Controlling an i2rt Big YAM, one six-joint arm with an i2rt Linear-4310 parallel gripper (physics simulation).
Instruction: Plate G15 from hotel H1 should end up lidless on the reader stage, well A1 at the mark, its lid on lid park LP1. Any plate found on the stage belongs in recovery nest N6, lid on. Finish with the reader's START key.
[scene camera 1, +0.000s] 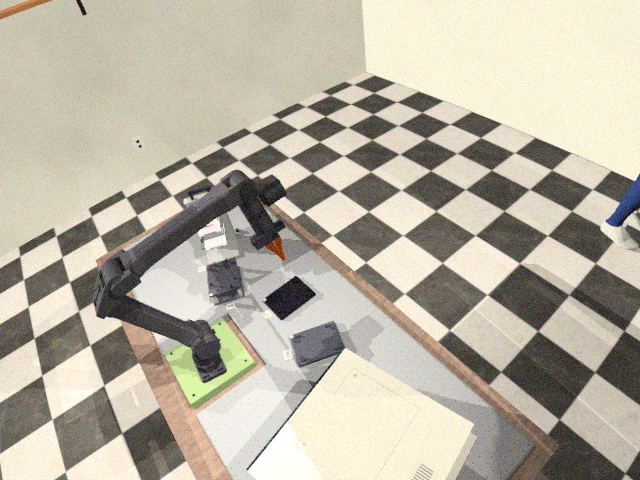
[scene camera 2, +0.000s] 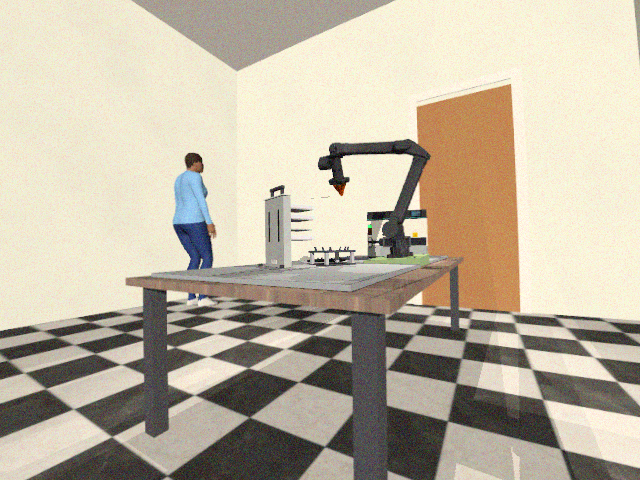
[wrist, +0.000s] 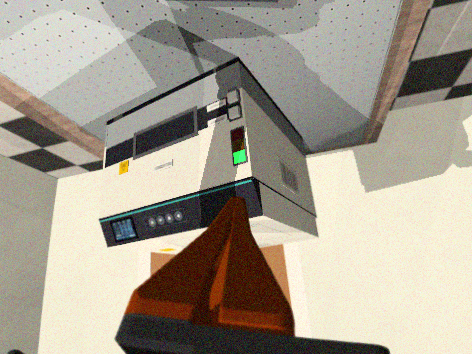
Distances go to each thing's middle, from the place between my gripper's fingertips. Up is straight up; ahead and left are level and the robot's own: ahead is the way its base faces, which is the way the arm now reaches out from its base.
Right now my hand is 35 cm above the dark nest (scene camera 1: 312, 345), 9 cm to the left of it and 1 cm past it. From my hand the other things lie so: lid park LP1 (scene camera 1: 286, 299): 35 cm below, 14 cm to the left, 1 cm behind.
